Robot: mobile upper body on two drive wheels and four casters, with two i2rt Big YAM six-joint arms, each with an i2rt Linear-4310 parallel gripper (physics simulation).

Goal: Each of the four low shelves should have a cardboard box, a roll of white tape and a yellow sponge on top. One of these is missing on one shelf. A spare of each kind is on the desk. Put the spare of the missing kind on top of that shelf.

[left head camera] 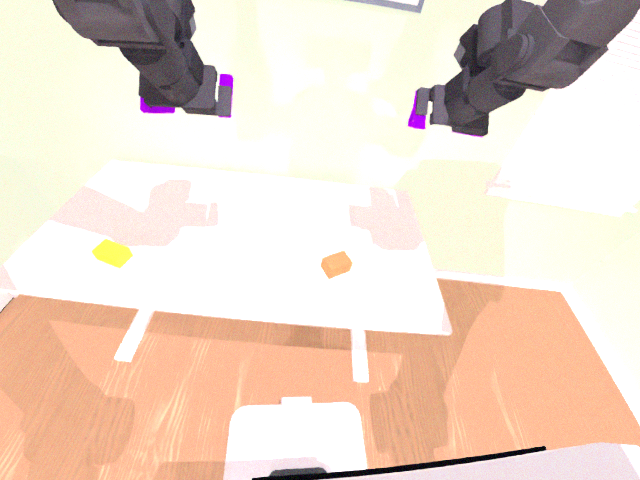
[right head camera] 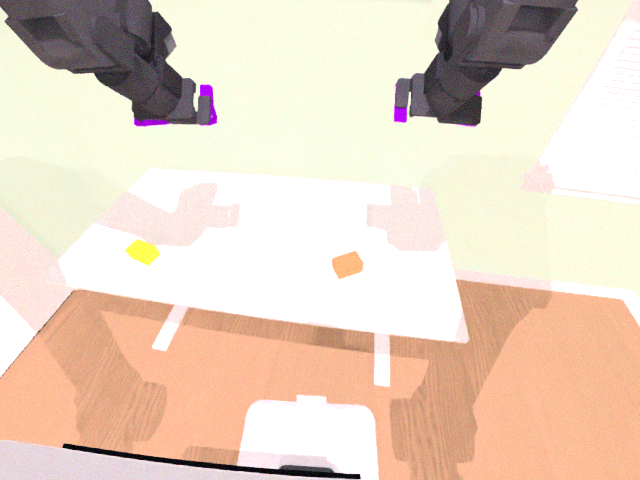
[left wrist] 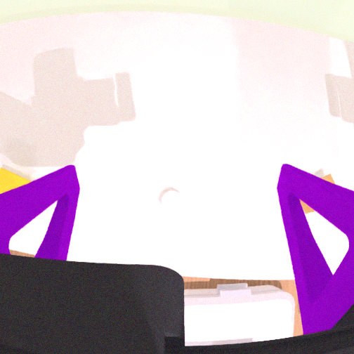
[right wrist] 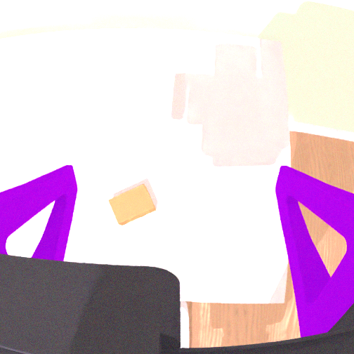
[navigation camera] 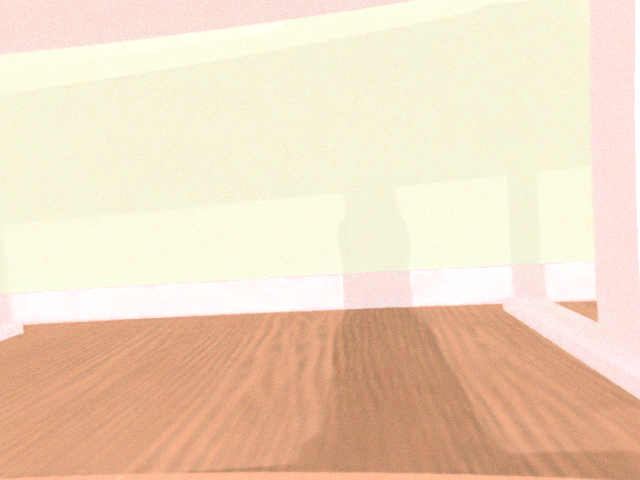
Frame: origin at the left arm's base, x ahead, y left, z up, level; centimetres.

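Seen in the pictures: left gripper, fingertip midpoint: (left head camera: pixel 200 110) (right head camera: pixel 192 120); right gripper, fingertip midpoint: (left head camera: pixel 431 125) (right head camera: pixel 422 117).
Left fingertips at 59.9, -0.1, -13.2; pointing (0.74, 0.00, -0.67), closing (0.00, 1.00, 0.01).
Note:
Pixels of each thing's top centre, then the offset from my left fingertips to it, as dx, dy, dz. "spot": a spot on its surface instead. Level surfaces: height alone.
- white desk at its surface level: dz -55.8
- yellow sponge at its top centre: (left head camera: pixel 109 249) (right head camera: pixel 140 248) +9.1, +43.0, -51.3
- orange-brown cardboard box at its top centre: (right head camera: pixel 348 260) (left head camera: pixel 337 260) +6.6, -34.5, -50.8
- desk leg at a spot on its surface: (navigation camera: pixel 615 155) spot: +20.1, -58.0, -100.1
The white desk (left head camera: pixel 258 279) (right head camera: pixel 268 289) (left wrist: pixel 200 125) (right wrist: pixel 225 225) stands in front of me. A yellow sponge (left head camera: pixel 112 253) (right head camera: pixel 142 252) (left wrist: pixel 11 182) lies on its left part. An orange-brown cardboard box (left head camera: pixel 336 264) (right head camera: pixel 347 264) (left wrist: pixel 307 206) (right wrist: pixel 132 204) lies on its right part. Between them, a faint curved edge of the white tape roll (left wrist: pixel 161 195) shows in the left wrist view, washed out by glare. My left gripper (left head camera: pixel 192 109) (right head camera: pixel 180 121) (left wrist: pixel 178 175) and my right gripper (left head camera: pixel 443 128) (right head camera: pixel 434 121) (right wrist: pixel 176 176) are open and empty, above and beyond the desk. The low shelves cannot be made out.
My white base (left head camera: pixel 294 434) (right head camera: pixel 310 434) is close to the desk's near edge. Desk feet (left head camera: pixel 360 356) (right head camera: pixel 382 361) reach toward me over the wooden floor. A desk leg (navigation camera: pixel 615 155) rises at the right. A large white lined object (left head camera: pixel 573 155) (right head camera: pixel 604 129) is at the far right.

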